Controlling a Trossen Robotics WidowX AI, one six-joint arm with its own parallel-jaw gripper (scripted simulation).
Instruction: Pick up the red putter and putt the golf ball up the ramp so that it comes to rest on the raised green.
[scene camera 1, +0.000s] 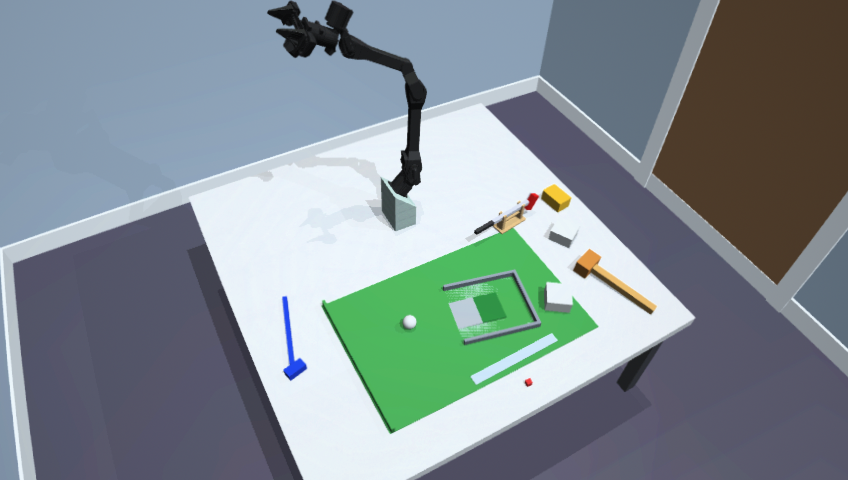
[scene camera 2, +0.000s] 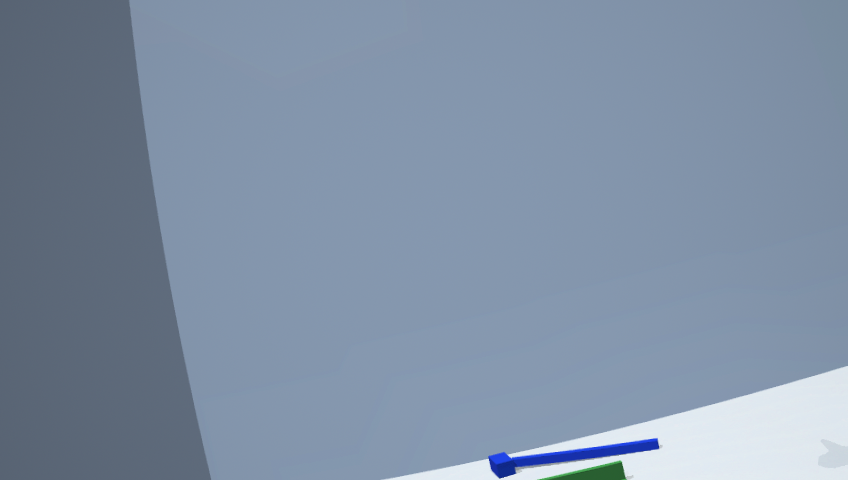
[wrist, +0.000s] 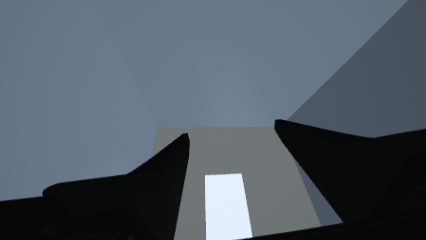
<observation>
A pale strip shows in scene camera 1 (533, 348); in scene camera 2 it is out of frame, in the wrist view it is out of frame. A wooden mallet shows in scene camera 1 (588, 264); in scene camera 2 it is out of frame, in the wrist view it is out of frame.
</observation>
